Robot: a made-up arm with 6 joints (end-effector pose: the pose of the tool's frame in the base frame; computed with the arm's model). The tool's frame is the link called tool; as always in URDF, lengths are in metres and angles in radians.
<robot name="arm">
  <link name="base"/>
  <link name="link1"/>
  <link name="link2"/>
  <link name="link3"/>
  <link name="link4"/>
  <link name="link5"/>
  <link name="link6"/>
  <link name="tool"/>
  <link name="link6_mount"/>
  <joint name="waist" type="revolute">
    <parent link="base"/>
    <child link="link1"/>
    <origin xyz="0 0 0.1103" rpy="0 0 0"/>
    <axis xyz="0 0 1"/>
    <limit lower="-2.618" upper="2.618" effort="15" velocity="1.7"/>
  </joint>
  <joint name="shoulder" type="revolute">
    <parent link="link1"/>
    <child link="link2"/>
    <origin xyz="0 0 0" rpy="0 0 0"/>
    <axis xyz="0.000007 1 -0.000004"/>
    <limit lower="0" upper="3.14" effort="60" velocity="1.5"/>
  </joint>
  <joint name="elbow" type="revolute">
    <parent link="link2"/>
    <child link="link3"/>
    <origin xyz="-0.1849 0 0.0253" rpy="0 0 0"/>
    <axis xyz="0.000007 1 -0.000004"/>
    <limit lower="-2.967" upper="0" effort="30" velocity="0.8"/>
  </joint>
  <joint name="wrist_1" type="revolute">
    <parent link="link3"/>
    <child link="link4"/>
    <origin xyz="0.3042 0 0.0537" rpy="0 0 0"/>
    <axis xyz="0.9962 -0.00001 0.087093"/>
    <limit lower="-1.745" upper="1.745" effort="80" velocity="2.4"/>
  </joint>
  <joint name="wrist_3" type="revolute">
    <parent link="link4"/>
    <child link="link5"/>
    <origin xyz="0 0 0" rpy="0 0 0"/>
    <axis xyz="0.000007 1 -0.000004"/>
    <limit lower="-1.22" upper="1.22" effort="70" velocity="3.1"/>
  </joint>
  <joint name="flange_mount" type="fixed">
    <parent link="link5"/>
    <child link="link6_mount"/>
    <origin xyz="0.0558 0 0.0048" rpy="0 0 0"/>
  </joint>
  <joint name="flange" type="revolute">
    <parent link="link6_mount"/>
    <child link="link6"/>
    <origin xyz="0.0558 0 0.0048" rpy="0 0 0"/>
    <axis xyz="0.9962 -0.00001 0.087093"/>
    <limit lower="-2.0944" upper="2.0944" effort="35" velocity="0.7"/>
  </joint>
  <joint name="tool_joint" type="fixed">
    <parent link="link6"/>
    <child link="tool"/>
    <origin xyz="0 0 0" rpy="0 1.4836 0"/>
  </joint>
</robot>
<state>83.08 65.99 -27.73 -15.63 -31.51 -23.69</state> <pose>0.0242 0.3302 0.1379 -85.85 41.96 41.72</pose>
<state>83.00 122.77 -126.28 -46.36 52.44 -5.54</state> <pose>0.1246 0.4866 0.2737 -90.87 73.78 -9.92</pose>
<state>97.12 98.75 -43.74 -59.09 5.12 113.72</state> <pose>-0.0334 0.3377 -0.0180 -55.61 149.11 50.69</pose>
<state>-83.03 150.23 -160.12 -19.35 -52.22 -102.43</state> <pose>0.0908 -0.5012 0.3836 30.37 -28.03 160.94</pose>
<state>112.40 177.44 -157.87 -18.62 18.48 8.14</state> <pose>-0.2123 0.5449 -0.0174 -112.45 66.54 52.28</pose>
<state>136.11 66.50 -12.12 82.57 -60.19 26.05</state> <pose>-0.0890 0.2193 0.0397 -3.17 129.26 88.80</pose>
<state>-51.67 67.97 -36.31 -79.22 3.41 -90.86</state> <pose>0.2060 -0.2713 0.1259 115.65 -71.78 76.05</pose>
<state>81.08 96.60 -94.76 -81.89 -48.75 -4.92</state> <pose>-0.0163 0.4331 0.3509 -77.65 -29.63 31.14</pose>
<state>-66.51 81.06 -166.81 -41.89 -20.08 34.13</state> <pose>-0.0023 0.0695 0.7091 -20.80 -7.61 -73.50</pose>
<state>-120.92 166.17 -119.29 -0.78 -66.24 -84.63</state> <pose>-0.2736 -0.4595 -0.0094 -26.23 -83.51 132.38</pose>
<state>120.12 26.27 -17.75 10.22 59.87 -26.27</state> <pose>-0.1174 0.1681 0.1242 -156.42 51.82 38.34</pose>
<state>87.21 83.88 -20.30 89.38 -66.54 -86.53</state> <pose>0.1129 0.2079 0.0107 -58.53 94.75 -28.50</pose>
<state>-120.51 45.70 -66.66 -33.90 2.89 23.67</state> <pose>-0.1330 -0.2194 0.4639 67.99 45.20 -113.76</pose>
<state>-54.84 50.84 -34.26 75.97 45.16 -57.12</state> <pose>0.2261 -0.1870 0.1996 37.01 102.08 15.63</pose>
